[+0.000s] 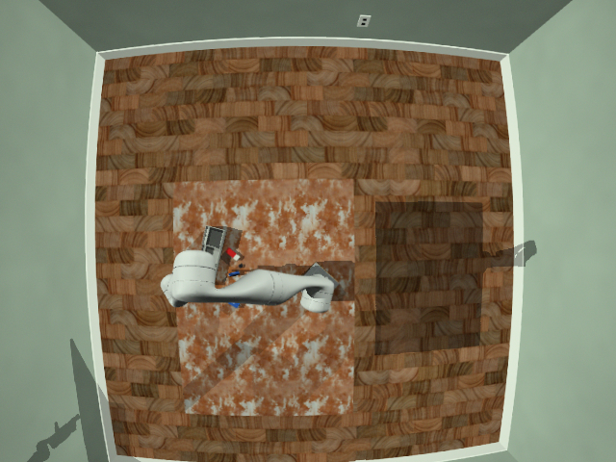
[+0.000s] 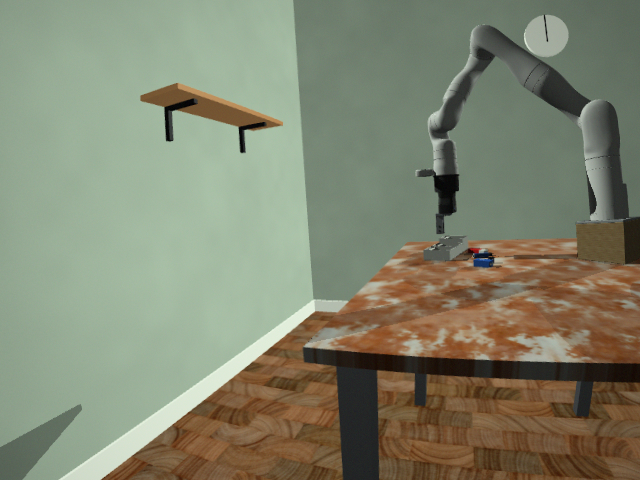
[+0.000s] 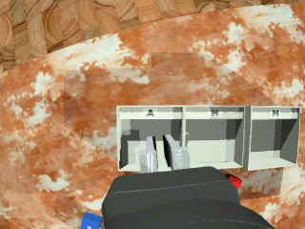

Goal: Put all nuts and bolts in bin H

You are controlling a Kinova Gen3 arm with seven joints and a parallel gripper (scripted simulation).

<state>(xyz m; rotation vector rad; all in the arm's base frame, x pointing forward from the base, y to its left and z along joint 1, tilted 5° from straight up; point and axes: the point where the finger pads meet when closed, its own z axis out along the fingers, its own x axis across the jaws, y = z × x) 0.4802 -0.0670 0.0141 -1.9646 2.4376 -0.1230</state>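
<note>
My hand is 150 mm past the dark nut, 20 mm to the left of it and 90 mm above it. From my hand the other things lie so: grey bin rack 20 mm behind, 70 mm to the right, 70 mm below; then red piece 130 mm behind, 70 mm to the right, 90 mm below; then blue stick 120 mm behind, 20 mm to the left, 90 mm below.
</note>
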